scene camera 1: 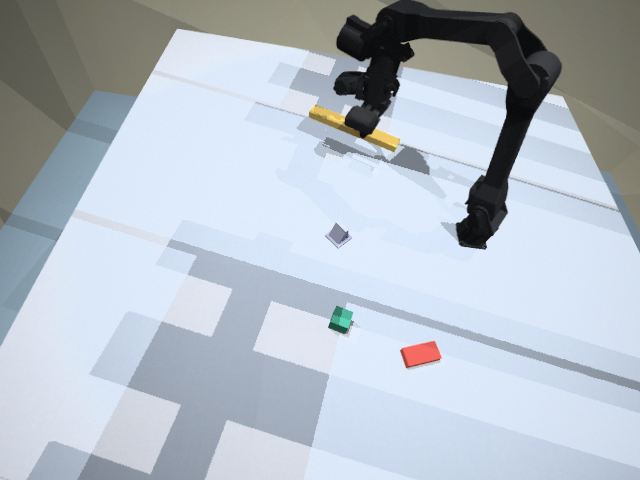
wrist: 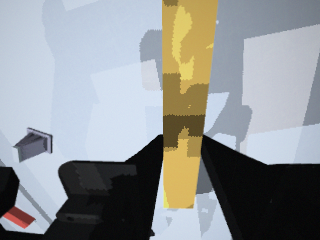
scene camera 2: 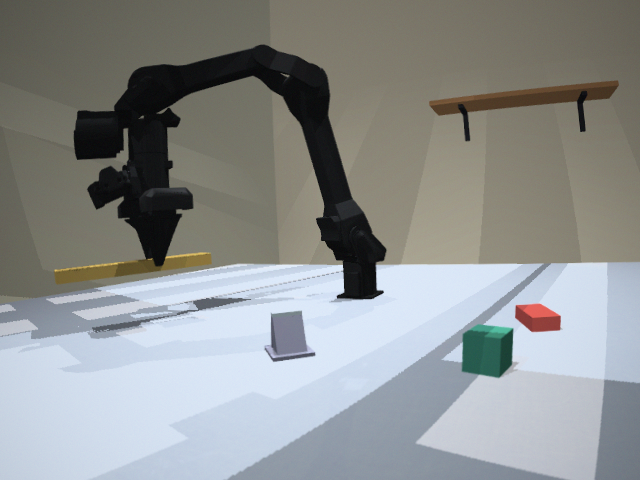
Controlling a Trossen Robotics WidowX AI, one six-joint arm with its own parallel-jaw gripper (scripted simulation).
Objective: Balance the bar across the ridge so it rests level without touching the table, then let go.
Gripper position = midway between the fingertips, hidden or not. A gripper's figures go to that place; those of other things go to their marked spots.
My gripper (scene camera 2: 155, 265) is 59 cm from the lens. A green cube (scene camera 2: 487, 350): 33 cm from the lens.
